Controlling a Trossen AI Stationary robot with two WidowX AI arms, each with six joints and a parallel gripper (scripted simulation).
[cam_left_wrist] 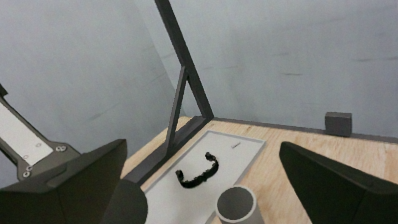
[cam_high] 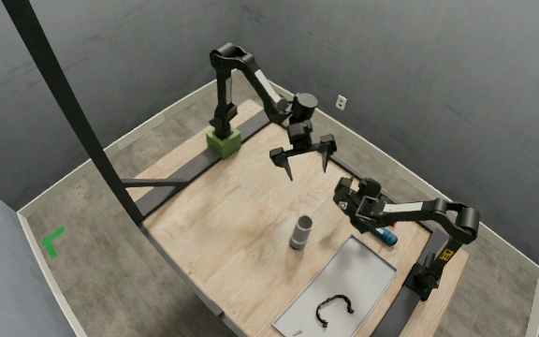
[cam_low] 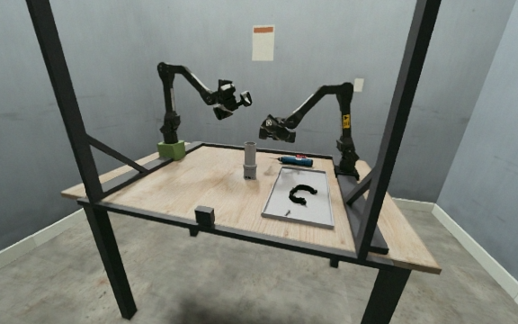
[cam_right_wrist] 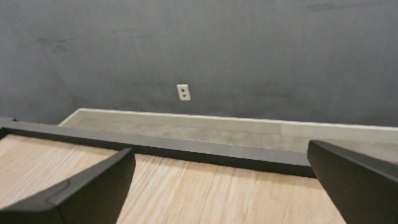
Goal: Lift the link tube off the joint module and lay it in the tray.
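The grey link tube lies 240 mm behind my right hand, 80 mm to the left of it and 40 mm below it. Round my right hand: grey joint module 240 mm behind, 120 mm below, 80 mm to the left; then small red tool 130 mm to the right, 130 mm below, 50 mm ahead; then grey tray 310 mm behind, 150 mm to the right, 140 mm below.
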